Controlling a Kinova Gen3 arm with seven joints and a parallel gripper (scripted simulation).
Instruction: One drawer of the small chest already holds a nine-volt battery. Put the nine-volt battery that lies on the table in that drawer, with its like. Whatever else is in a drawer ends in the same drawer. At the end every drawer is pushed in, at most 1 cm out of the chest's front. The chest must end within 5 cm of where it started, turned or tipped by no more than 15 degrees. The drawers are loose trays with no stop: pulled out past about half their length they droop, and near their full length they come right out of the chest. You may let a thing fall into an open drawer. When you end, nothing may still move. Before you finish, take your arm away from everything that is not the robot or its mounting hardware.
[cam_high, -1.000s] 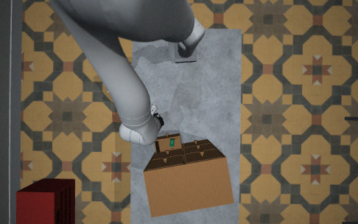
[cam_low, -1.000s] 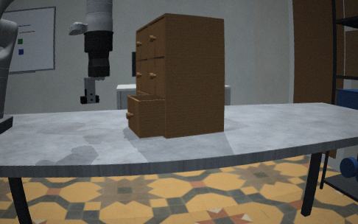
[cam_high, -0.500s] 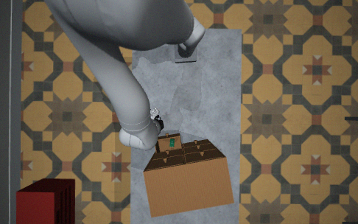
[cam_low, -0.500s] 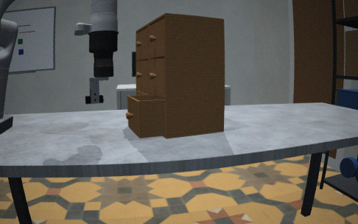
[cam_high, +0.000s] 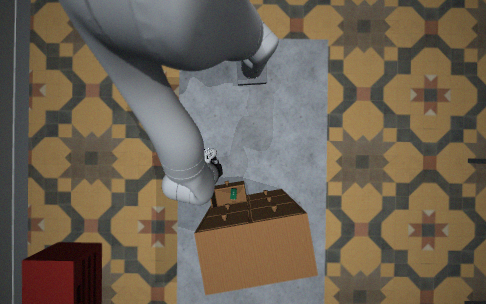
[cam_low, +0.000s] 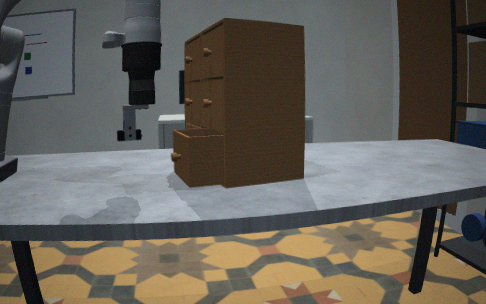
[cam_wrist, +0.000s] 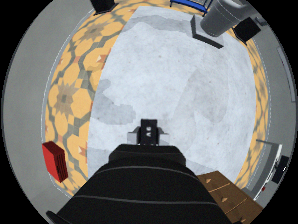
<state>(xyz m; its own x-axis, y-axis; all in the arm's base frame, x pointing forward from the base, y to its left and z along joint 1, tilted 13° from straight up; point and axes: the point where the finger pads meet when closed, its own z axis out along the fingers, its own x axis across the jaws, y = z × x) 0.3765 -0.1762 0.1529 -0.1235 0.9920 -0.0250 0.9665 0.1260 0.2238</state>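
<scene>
The green nine-volt battery is 16 cm ahead of my hand, 10 cm below it and 7 cm to the left of it. The rest, counted from my hand: black nine-volt battery (1 cm below, 1 cm ahead).
</scene>
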